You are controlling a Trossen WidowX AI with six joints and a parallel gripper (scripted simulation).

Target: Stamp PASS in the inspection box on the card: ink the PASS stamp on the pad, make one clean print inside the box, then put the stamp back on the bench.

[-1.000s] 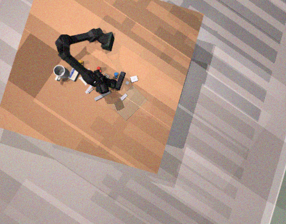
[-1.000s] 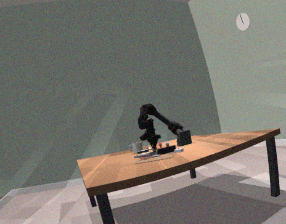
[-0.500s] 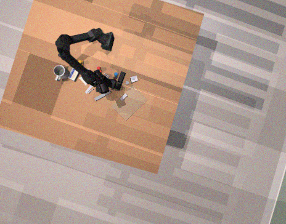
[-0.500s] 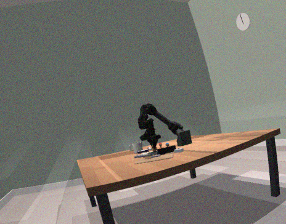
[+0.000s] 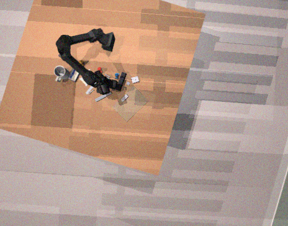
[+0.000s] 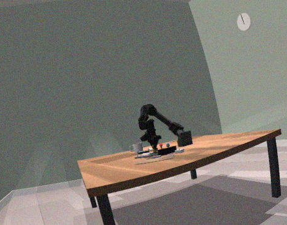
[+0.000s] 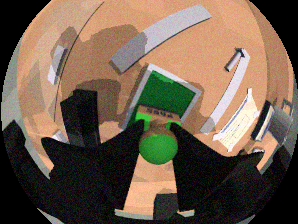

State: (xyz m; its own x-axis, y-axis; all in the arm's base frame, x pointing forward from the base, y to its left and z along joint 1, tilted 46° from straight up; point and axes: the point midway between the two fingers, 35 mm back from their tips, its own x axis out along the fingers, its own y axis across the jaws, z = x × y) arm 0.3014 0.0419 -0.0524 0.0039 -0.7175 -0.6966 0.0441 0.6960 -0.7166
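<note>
Now: gripper tip 30 mm above the green ink pad. Round my gripper tip: black bar: 100 mm to the left, 50 mm behind, 20 mm below; blue-knobbed stamp: 80 mm behind, 60 mm to the left, 20 mm below; red-knobbed stamp: 90 mm behind, 70 mm to the right, 20 mm below.
</note>
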